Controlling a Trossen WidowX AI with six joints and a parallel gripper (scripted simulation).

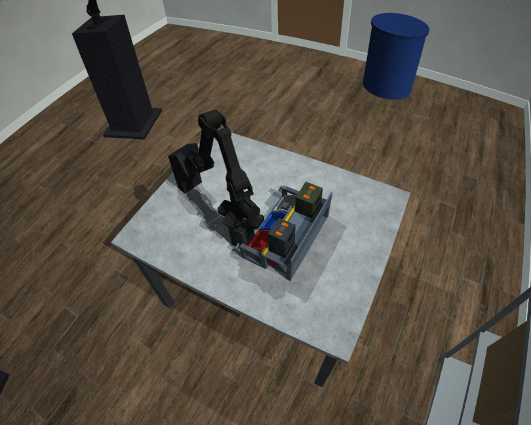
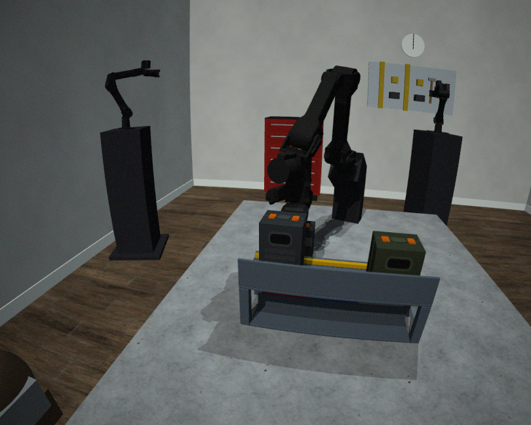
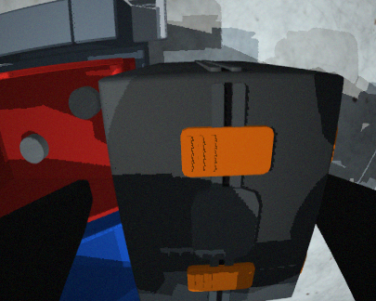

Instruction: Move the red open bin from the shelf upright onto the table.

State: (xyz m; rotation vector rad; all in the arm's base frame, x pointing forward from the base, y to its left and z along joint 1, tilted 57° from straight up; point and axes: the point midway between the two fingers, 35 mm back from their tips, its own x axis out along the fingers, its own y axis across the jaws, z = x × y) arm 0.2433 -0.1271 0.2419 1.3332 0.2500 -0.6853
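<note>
The red open bin lies 100 mm ahead of my hand, 40 mm to the right of it and 100 mm below it. From my hand the other things lie so: yellow rail: 170 mm ahead, 60 mm to the left, 30 mm below; then grey bin: 180 mm ahead, 170 mm to the left, 100 mm below; then blue bin: 140 mm ahead, 70 mm to the left, 100 mm below.
</note>
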